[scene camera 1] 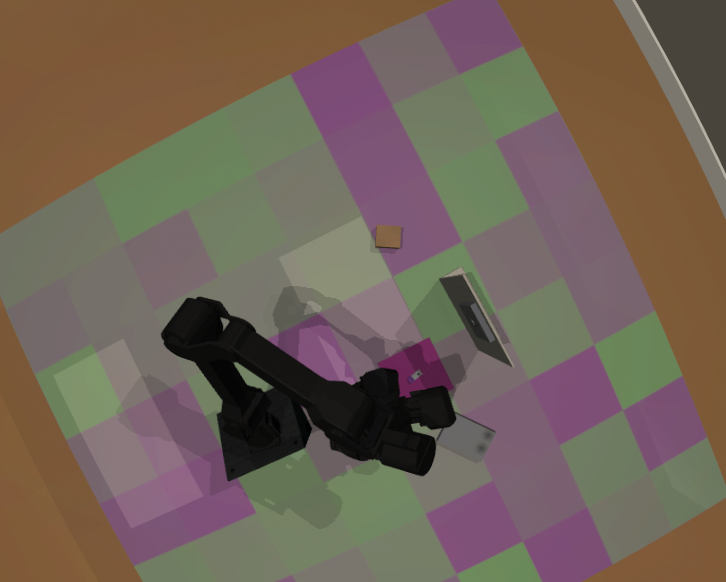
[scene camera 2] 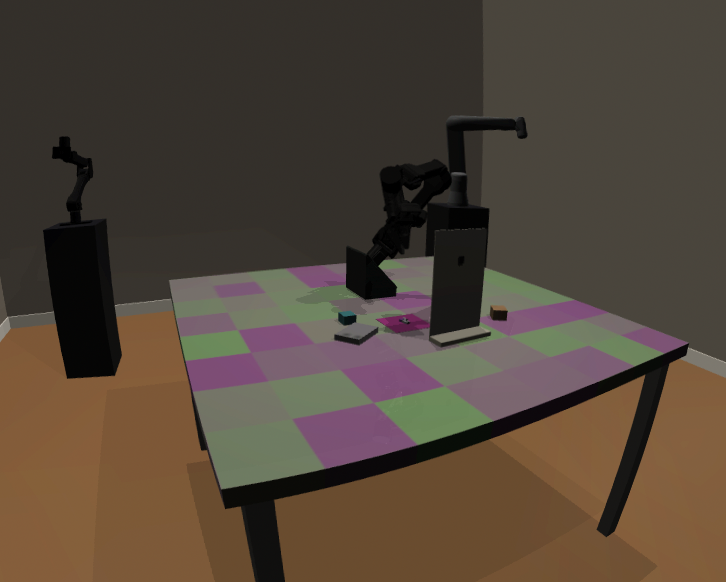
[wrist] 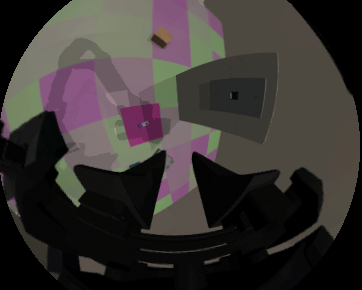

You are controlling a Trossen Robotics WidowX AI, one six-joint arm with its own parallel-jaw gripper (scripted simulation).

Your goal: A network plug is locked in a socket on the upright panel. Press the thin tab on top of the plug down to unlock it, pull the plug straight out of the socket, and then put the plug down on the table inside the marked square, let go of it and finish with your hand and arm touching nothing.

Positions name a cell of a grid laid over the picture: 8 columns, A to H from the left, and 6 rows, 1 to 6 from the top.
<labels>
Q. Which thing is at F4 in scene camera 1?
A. An upright panel.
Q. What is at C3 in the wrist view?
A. A magenta marked square.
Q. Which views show my gripper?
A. Scene camera 1, scene camera 2 and the wrist view: all of them.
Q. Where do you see a magenta marked square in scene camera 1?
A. E4
</labels>
